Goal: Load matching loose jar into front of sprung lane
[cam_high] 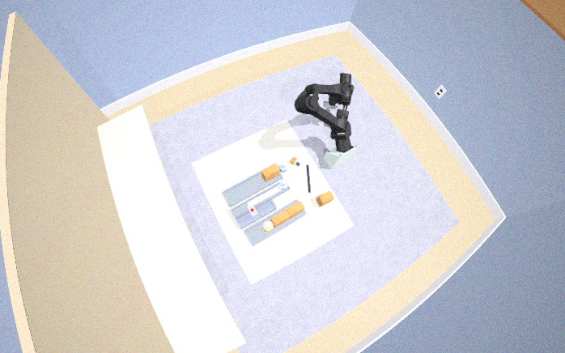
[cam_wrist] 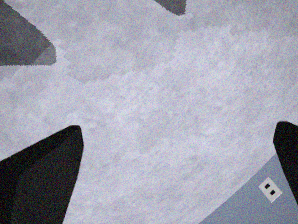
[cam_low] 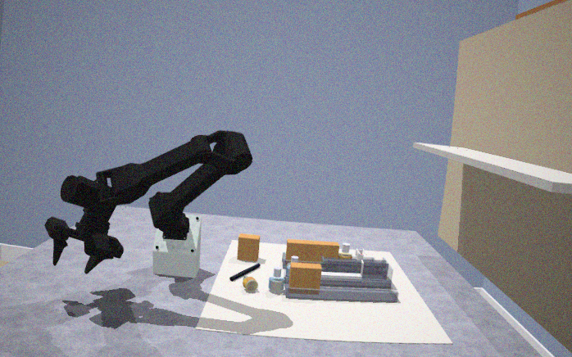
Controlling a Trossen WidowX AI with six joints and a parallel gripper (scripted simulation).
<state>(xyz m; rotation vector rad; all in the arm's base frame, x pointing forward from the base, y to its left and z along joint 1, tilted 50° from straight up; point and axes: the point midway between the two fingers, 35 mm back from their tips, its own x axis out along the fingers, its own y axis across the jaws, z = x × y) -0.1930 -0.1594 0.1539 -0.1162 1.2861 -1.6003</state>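
Right now my gripper tip is 40 cm short of the black pen, 23 cm to the right of it and 5 cm above it. Round my gripper tip: red mark: 71 cm ahead, 24 cm to the left, 1 cm above; then grey rack: 68 cm ahead, 23 cm to the left, 4 cm below.
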